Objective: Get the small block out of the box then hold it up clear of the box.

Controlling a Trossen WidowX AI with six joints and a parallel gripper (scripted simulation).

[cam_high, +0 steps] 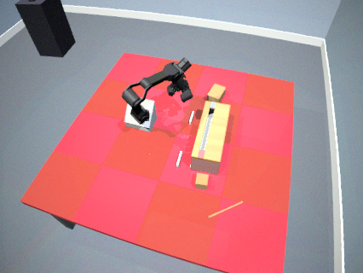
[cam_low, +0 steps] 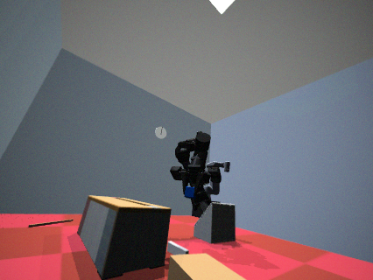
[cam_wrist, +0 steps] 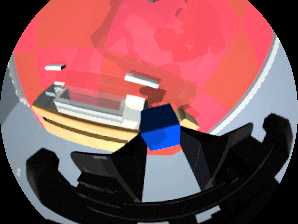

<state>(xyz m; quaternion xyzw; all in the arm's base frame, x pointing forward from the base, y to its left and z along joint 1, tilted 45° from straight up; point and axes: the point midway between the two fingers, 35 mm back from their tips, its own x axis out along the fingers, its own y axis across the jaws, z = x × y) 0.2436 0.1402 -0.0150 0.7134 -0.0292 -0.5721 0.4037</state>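
Right now my gripper tip is 1 cm past the small blue block, 1 cm to the left of it and 1 cm below it. Round my gripper tip: thin stick (27 cm ahead, 55 cm to the right, 17 cm below); box (11 cm ahead, 17 cm to the right, 11 cm below).
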